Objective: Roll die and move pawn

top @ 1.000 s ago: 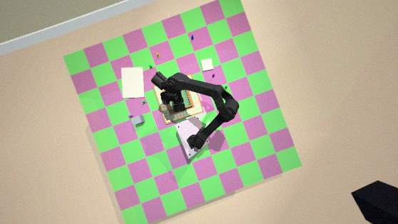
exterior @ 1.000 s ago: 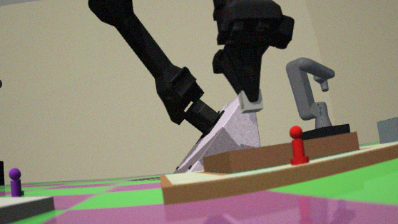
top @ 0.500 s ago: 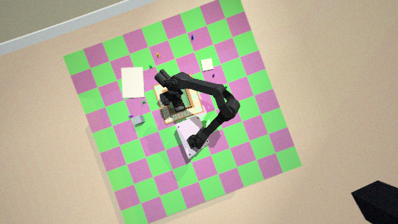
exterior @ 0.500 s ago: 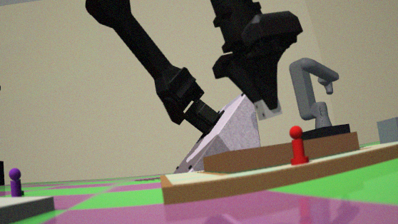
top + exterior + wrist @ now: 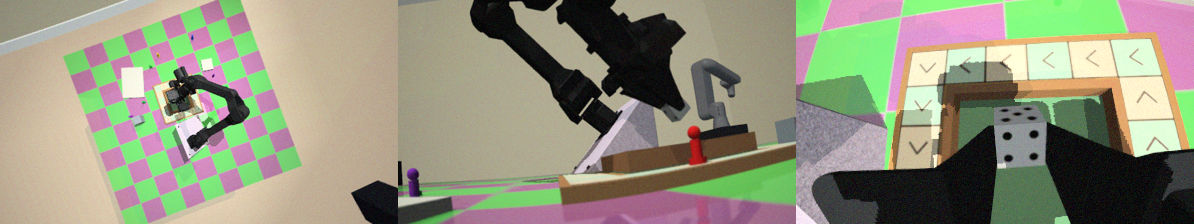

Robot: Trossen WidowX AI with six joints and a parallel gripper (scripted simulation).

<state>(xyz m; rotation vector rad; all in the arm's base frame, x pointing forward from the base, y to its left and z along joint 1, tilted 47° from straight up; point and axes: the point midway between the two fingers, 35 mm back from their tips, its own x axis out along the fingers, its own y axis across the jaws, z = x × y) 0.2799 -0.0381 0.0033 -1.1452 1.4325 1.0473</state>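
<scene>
Now: gripper tip right at the white die. From my gripper tip the other things lie so: blue pawn (340 mm ahead, 310 mm to the right, 70 mm below); red pawn (120 mm ahead, 70 mm to the right, 50 mm below); grey block (280 mm to the left, 60 mm below).
</scene>
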